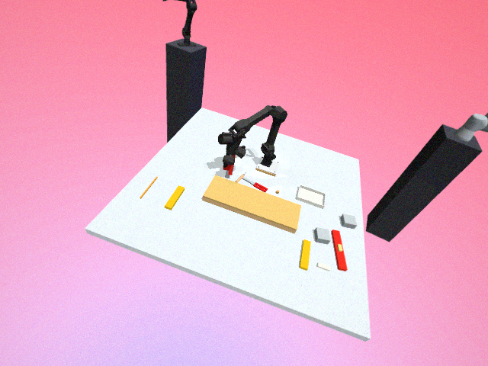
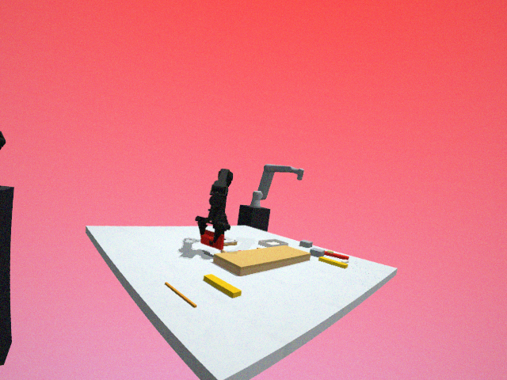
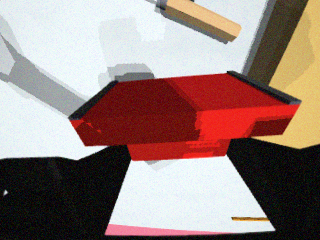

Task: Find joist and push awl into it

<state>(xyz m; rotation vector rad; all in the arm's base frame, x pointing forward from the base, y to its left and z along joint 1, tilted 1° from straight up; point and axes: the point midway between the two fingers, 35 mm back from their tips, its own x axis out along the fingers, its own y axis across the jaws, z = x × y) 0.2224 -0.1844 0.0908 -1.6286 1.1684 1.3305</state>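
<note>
Right now the red stud finder is 1 cm to the left of my gripper tip and 1 cm ahead of it. Round my gripper tip: awl: 11 cm to the left, 7 cm below, 3 cm behind; orange pencil: 36 cm ahead, 27 cm to the right, 7 cm below; red-handled tool: 20 cm to the left, 7 cm below, 1 cm behind.
</note>
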